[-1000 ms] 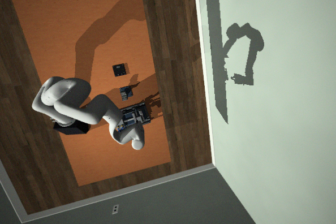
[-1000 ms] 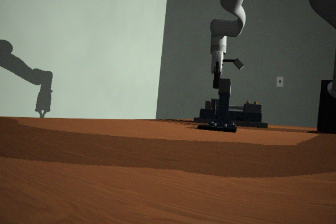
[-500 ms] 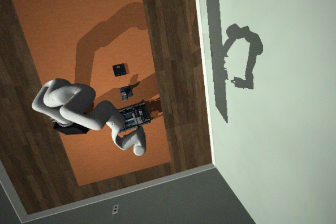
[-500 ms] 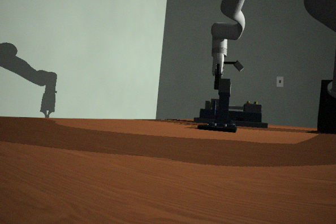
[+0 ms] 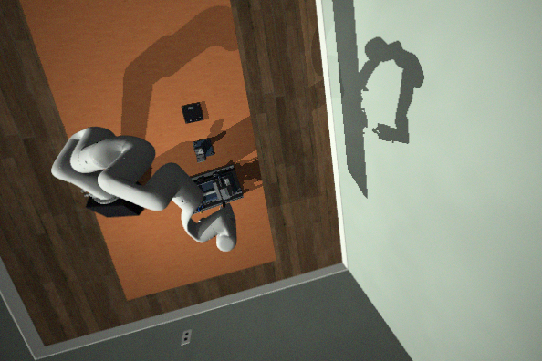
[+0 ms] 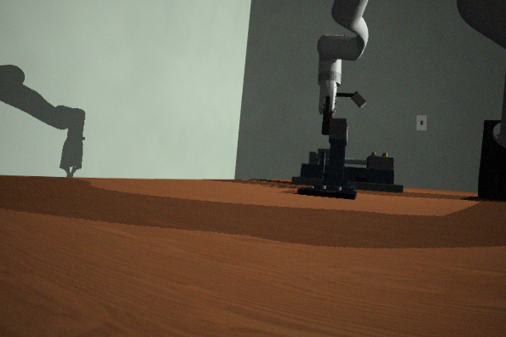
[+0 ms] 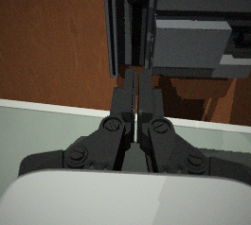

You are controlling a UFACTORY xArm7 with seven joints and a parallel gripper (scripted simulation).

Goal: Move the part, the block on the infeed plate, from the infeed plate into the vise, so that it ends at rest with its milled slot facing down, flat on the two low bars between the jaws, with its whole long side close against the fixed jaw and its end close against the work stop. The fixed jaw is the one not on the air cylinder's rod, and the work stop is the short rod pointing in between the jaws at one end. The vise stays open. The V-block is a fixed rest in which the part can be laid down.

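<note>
Now: hand 4 cm to the right of the grey part and 9 cm above it. From my hand the other things lie so: grey jaw: 4 cm behind, 6 cm to the left, 10 cm below; then dark rail: 7 cm behind, 4 cm to the right, 15 cm below; then work stop: 1 cm behind, 11 cm to the left, 9 cm below.
</note>
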